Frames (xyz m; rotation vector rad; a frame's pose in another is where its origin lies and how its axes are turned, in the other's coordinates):
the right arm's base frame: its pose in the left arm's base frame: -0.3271 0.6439 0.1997 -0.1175 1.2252 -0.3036
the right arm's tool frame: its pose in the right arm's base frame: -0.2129 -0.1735 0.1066 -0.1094 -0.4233 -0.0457
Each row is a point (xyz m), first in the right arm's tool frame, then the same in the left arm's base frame.
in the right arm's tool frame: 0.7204 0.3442 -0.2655
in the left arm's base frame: -0.0101 0.5835 -0.3079
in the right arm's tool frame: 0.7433 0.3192 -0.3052
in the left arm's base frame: -0.0269 0.5464 -0.3406
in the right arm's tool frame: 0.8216 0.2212 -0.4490
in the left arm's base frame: -0.0916 0.4068 -0.4535
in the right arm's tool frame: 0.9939 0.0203 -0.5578
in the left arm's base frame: -0.0778 0.1469 -0.5724
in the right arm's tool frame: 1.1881 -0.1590 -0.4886
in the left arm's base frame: 0.0850 -0.0710 -0.5984
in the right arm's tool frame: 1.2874 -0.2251 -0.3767
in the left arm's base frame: 0.2277 -0.1461 -0.5710
